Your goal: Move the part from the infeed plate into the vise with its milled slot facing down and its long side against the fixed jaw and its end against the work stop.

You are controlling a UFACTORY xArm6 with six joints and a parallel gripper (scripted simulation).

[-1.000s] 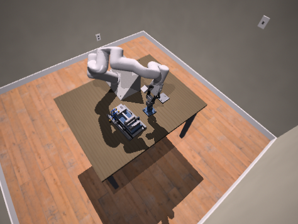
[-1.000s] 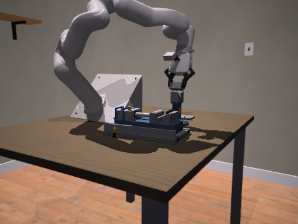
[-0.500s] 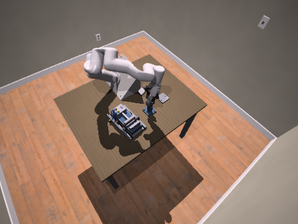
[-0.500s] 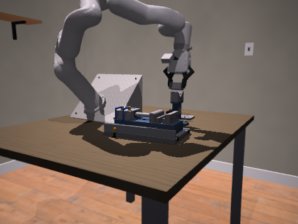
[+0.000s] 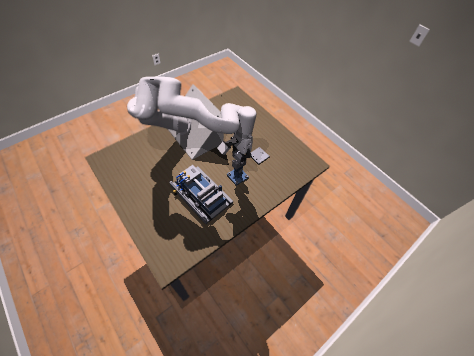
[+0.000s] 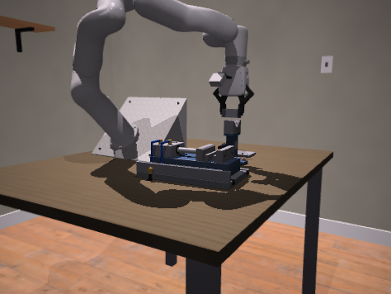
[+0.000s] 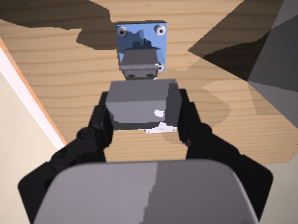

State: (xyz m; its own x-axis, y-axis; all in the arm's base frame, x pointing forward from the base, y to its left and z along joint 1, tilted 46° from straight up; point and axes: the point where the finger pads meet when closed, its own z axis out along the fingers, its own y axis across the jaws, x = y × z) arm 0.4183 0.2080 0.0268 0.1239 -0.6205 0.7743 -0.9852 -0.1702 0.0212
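My hand is 2 cm above the part. From my hand the other things lie so: moving jaw (5 cm ahead, 22 cm to the right, 12 cm below); then cylinder rod (23 cm to the right, 12 cm below); then work stop (7 cm ahead, 16 cm to the right, 10 cm below).
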